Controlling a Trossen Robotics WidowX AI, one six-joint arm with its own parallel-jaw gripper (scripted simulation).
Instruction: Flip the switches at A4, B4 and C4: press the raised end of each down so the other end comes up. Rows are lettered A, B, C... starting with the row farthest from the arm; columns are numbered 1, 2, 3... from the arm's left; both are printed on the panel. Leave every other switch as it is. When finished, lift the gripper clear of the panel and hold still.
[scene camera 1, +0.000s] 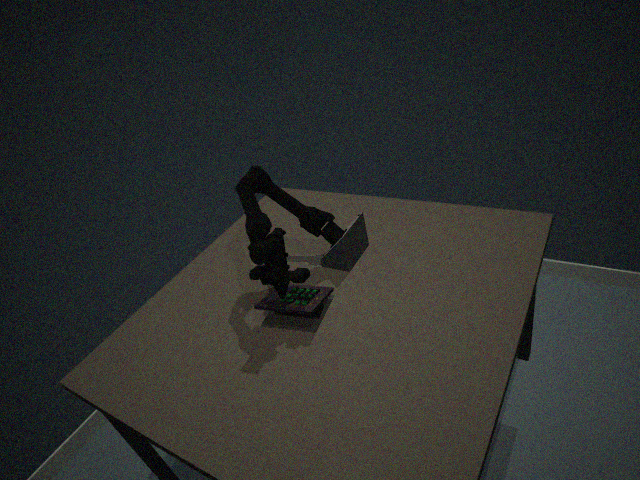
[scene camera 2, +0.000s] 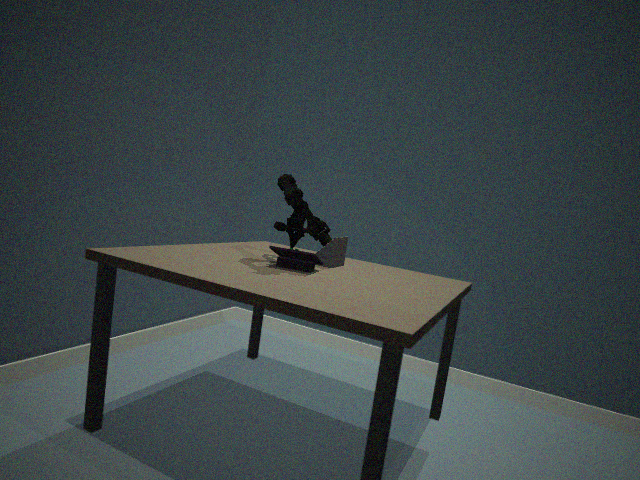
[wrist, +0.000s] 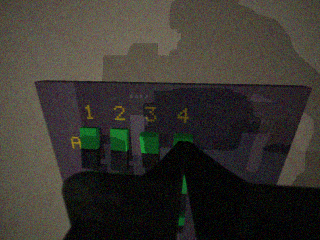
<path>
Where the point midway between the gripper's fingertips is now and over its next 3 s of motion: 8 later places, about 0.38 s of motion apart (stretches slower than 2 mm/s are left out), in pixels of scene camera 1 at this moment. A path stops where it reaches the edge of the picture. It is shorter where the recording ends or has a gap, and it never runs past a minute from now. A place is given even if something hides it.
My gripper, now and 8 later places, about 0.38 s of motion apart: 283, 298; 283, 299; 283, 299; 283, 300; 283, 283; 287, 277; 290, 284; 290, 288; 291, 290
</path>
